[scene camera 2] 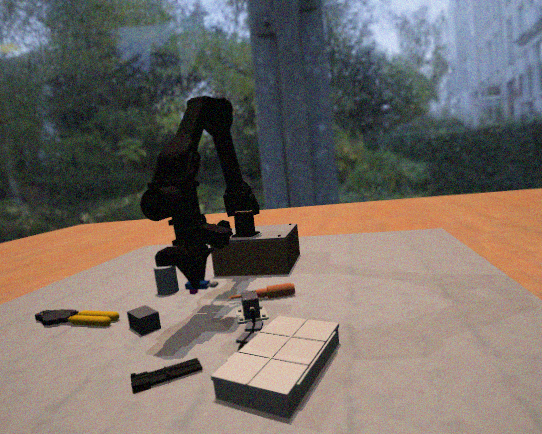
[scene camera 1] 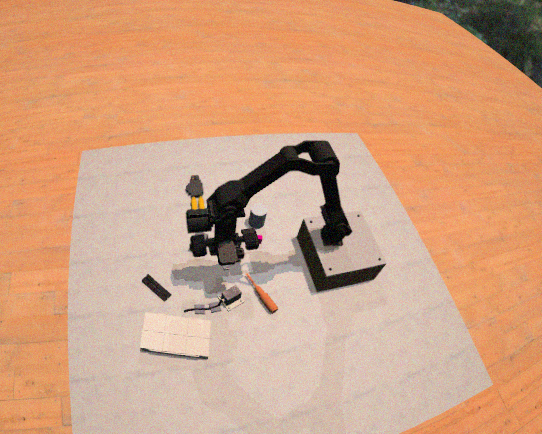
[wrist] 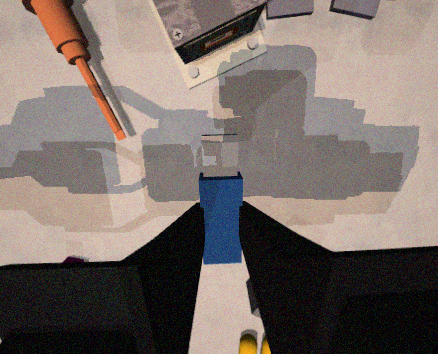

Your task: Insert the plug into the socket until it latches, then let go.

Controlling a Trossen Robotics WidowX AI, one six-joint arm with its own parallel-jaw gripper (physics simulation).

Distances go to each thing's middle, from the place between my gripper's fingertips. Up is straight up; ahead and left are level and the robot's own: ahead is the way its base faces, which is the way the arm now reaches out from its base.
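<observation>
The blue plug (wrist: 220,185) is 10 mm to the left of my gripper. There's a dark grey cube (scene camera 2: 143,320) too, and counting from my gripper it's 70 mm ahead, 90 mm to the right and 50 mm below. The orange-handled screwdriver (wrist: 64,31) is 50 mm below my gripper, 80 mm to the left of it and 120 mm behind it. As for the socket (wrist: 204,46), my gripper is 20 mm past it, 40 mm above it and 100 mm to the right of it.
</observation>
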